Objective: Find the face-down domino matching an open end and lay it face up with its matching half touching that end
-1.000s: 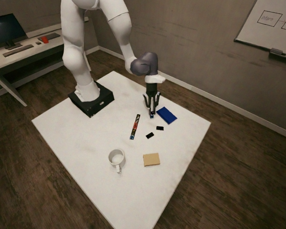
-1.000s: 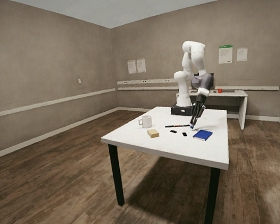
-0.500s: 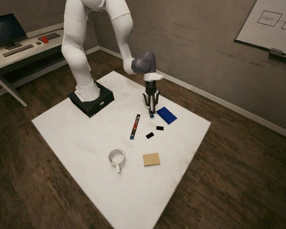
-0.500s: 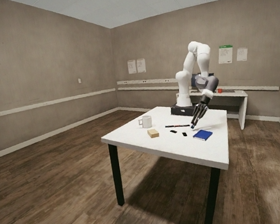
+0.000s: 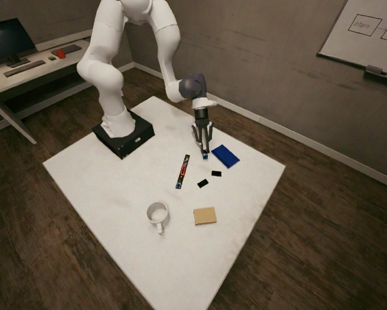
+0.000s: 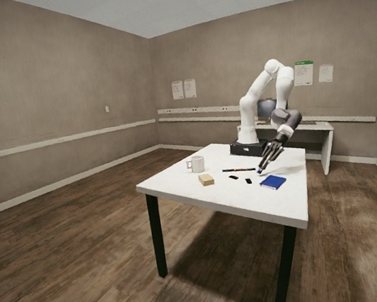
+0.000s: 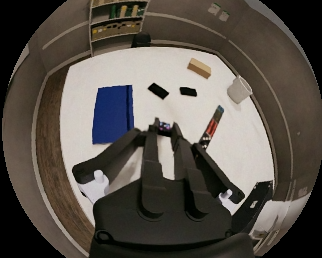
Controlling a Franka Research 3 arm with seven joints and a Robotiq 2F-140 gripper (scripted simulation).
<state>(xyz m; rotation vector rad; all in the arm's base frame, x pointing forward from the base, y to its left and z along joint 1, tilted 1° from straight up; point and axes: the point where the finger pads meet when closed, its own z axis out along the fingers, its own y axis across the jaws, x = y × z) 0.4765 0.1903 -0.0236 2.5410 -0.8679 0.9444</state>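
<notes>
Now: the domino 3 cm below my hand, 2 cm to the right of it and 2 cm ahead of it. Round my hand: tan block (30 cm to the right, 21 cm ahead, 6 cm below); then white mug (43 cm to the right, 5 cm ahead, 3 cm below).
</notes>
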